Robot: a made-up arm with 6 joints.
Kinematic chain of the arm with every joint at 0, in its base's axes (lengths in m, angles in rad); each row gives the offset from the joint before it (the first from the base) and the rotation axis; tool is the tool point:
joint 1: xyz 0 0 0.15 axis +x
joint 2: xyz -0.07 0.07 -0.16 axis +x
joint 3: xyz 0.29 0 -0.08 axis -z
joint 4: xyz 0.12 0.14 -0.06 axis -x
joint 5: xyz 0.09 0 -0.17 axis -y
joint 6: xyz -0.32 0 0.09 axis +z
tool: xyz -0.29 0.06 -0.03
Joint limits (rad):
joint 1: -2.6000..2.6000
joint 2: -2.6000..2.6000
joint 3: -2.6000..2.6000
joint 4: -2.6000..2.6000
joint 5: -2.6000..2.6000
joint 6: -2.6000..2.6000
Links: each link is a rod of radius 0.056 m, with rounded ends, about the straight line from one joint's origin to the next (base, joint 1, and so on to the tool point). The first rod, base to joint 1, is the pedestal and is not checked.
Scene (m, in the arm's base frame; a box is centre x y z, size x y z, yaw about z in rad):
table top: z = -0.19
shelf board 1: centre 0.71 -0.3 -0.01 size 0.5 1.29 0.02 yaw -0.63
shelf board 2: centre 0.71 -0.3 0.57 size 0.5 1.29 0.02 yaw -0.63
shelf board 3: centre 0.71 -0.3 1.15 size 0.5 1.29 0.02 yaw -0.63
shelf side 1: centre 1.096 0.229 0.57 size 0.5 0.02 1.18 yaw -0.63
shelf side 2: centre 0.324 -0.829 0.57 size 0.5 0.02 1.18 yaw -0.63
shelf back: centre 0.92 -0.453 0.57 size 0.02 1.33 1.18 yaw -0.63
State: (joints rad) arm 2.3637 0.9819 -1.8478 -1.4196 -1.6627 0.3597
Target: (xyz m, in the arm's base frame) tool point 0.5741 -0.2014 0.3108
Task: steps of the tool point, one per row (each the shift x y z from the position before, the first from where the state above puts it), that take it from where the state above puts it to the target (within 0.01 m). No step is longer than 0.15 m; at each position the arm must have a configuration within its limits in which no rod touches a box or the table.
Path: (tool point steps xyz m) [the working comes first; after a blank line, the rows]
Joints at the target: 2.3968 1.0695 -1.3620 -1.3632 -1.6432 0.3035
Straight joint move there: clear.

1: 0.0894 0.0635 -0.0270
2: 0.0687 0.0834 -0.0128

